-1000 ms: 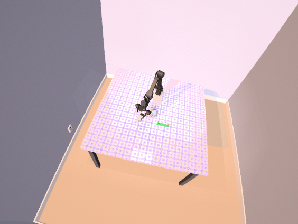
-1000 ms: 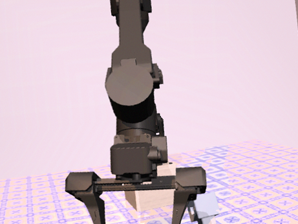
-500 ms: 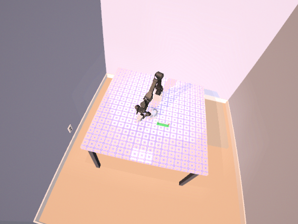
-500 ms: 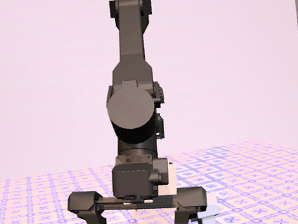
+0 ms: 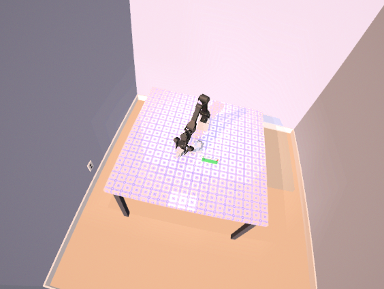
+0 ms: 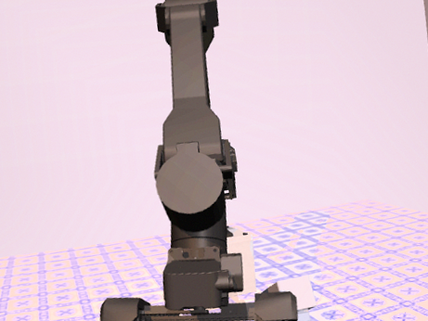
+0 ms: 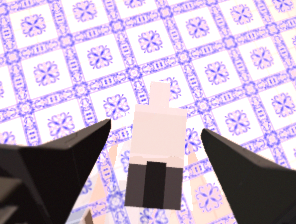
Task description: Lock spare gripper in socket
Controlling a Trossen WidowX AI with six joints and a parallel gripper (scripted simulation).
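Right now my gripper tip is 1 cm past the spare gripper and 1 cm above it. From my gripper tip the other things lie so: grey-blue mount (13 cm behind, 13 cm to the left, 1 cm above); then green pin holder (4 cm behind, 27 cm to the left, 2 cm below).
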